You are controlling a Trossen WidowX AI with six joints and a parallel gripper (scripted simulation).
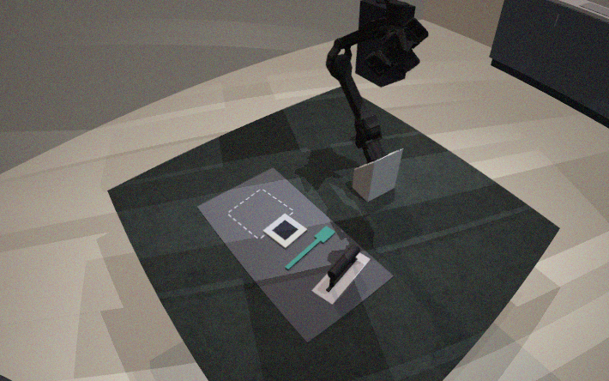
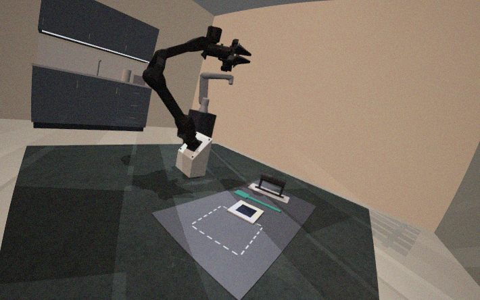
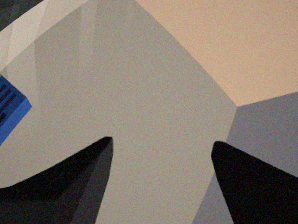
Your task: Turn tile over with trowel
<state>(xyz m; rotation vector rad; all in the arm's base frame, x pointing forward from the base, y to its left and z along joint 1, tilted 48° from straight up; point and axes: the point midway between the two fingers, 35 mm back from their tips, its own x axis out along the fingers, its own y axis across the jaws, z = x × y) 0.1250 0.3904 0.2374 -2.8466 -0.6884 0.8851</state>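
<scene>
My gripper tip is 550 mm above the trowel, 240 mm short of it and 120 mm to the right of it. From my gripper tip the other things lie so: grey mat (610 mm below, 280 mm ahead, 100 mm to the right); teal flat tool (590 mm below, 220 mm ahead, 30 mm to the right); tile (590 mm below, 260 mm ahead, 130 mm to the right).
</scene>
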